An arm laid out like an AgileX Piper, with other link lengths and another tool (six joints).
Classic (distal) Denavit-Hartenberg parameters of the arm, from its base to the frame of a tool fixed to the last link. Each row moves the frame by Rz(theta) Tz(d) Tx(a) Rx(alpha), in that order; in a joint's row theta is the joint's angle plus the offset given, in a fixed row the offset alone. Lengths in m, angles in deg.
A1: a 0  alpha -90  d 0.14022  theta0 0
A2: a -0.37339  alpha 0  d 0  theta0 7.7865
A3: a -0.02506  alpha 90  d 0  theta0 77.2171
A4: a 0  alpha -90  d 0.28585  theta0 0
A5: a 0  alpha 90  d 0  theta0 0
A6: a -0.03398  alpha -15.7  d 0.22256  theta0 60
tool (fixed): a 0  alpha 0  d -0.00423  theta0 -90
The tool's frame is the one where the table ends.
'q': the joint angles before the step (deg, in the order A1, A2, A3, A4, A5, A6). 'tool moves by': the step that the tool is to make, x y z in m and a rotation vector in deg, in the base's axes. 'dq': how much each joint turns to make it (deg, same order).
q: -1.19, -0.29, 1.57, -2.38, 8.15, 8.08
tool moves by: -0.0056, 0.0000, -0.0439, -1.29, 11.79, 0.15
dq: -0.01, -0.23, -0.01, 1.05, 11.99, -2.64
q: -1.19, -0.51, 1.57, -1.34, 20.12, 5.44
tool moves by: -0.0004, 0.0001, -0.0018, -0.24, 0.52, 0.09
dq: 0.02, -0.01, 0.00, 0.02, 0.52, -0.28
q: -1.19, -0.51, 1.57, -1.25, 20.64, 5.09
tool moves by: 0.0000, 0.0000, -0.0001, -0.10, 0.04, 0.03
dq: 0.02, 0.01, 0.01, -0.04, 0.02, -0.06
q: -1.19, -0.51, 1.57, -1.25, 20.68, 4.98
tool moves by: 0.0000, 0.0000, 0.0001, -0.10, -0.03, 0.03
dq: 0.02, -0.03, 0.01, -0.05, -0.01, -0.06
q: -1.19, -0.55, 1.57, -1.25, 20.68, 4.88
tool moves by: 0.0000, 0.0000, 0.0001, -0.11, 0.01, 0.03
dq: 0.01, 0.00, -0.01, -0.04, 0.02, -0.08
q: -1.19, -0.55, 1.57, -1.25, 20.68, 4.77
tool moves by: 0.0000, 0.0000, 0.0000, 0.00, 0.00, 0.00
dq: 0.00, 0.00, 0.00, 0.00, 0.00, 0.00
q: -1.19, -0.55, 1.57, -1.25, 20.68, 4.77
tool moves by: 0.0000, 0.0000, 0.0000, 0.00, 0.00, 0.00
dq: 0.00, 0.00, 0.00, 0.00, 0.00, 0.00
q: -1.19, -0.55, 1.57, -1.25, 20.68, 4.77
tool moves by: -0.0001, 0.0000, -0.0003, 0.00, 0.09, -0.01
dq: -0.02, -0.01, -0.01, 0.04, 0.10, -0.05
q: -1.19, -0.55, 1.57, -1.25, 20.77, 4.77
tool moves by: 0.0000, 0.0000, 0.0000, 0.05, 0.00, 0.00
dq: 0.03, 0.00, -0.01, -0.04, 0.00, 0.09
